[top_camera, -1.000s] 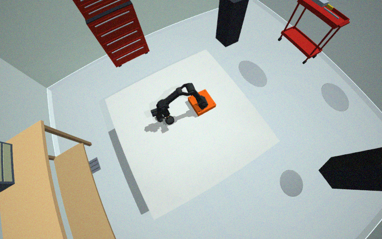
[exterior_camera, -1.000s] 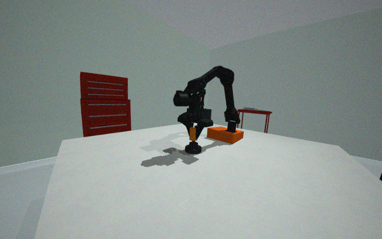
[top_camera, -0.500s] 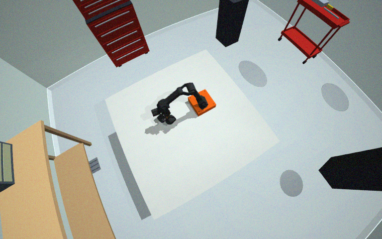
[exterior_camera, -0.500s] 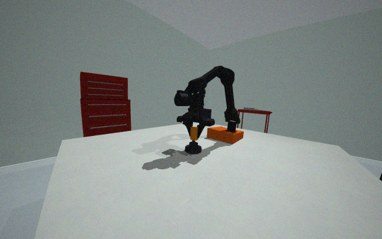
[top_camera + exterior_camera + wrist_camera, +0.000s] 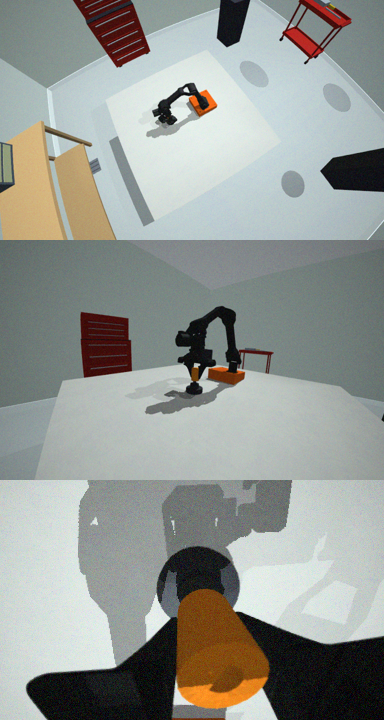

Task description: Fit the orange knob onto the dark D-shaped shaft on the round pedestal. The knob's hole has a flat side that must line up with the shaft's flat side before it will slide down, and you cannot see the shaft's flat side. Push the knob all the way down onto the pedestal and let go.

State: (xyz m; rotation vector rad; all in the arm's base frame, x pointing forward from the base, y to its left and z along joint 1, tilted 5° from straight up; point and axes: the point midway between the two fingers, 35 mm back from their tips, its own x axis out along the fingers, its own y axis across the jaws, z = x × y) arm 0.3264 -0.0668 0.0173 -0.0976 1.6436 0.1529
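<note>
Now: the pedestal 40 mm below my gripper tip. From my gripper tip the other things lie so: orange knob 20 mm above.
</note>
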